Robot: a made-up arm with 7 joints.
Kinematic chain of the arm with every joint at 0, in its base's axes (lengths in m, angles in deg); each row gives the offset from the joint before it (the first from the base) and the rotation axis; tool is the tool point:
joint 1: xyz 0 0 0.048 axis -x
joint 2: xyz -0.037 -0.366 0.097 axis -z
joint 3: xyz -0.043 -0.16 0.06 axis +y
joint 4: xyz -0.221 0 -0.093 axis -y
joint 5: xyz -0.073 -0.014 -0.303 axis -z
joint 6: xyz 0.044 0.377 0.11 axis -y
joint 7: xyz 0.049 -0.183 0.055 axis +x
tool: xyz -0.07 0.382 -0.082
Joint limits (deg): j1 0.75..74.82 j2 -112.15..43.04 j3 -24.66..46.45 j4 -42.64..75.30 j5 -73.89..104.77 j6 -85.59..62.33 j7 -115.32..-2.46
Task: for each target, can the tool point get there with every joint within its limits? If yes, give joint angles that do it. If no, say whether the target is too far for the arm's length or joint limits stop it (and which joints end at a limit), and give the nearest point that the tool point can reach.
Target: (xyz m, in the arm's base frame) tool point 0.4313 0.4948 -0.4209
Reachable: no: joint limits stop it (at a limit: joint 1, joint 2, joint 3, joint 5) | nearest point 0.2976 0.0277 -0.2099 | short by 0.530 m
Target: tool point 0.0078 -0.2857 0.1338
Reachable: yes | joints 53.77 -2.12 2.71 13.54 75.70 -60.81 -45.91
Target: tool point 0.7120 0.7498 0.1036
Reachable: no: joint limits stop it (at a limit: joint 1, joint 2, joint 4, joint 5, joint 6) | nearest point 0.4028 0.3319 0.2799 | short by 0.549 m
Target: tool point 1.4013 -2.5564 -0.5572
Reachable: no: too far | nearest point 0.4224 -1.1569 -0.0518 | short by 1.781 m
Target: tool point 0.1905 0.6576 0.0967
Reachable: no: joint limits stop it (at a limit: joint 1, joint 2, joint 4, joint 6, joint 7) | nearest point 0.1917 0.3825 0.2367 | short by 0.309 m
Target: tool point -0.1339 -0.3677 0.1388
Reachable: yes | joints 58.44 -46.84 -18.10 53.11 38.04 -67.58 -79.97
